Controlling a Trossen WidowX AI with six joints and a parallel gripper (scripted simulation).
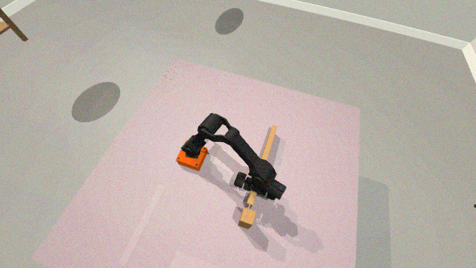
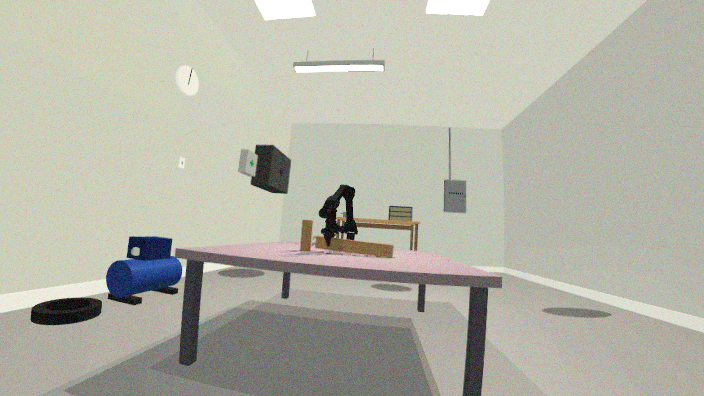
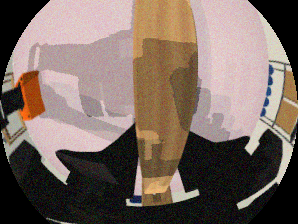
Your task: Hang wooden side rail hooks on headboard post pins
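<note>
The headboard post lies 3 cm behind my gripper tip, 13 cm to the right of it and 5 cm above it.
</note>
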